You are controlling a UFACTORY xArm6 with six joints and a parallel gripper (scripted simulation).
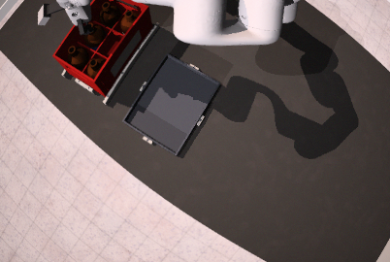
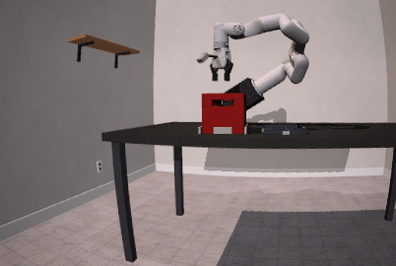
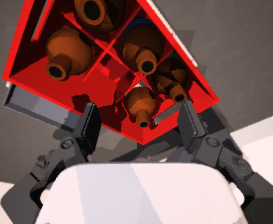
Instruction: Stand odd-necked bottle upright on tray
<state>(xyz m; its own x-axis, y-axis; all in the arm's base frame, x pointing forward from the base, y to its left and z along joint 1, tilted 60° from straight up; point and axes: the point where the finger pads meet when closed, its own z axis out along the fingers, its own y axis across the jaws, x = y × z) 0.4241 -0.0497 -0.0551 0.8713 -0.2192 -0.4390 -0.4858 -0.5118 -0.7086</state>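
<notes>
The red crate is 170 mm below my hand, 20 mm to the left of it and 10 mm behind it. The rest, counted from my hand: dark flat tray (300 mm to the left, 240 mm below, 30 mm behind).
</notes>
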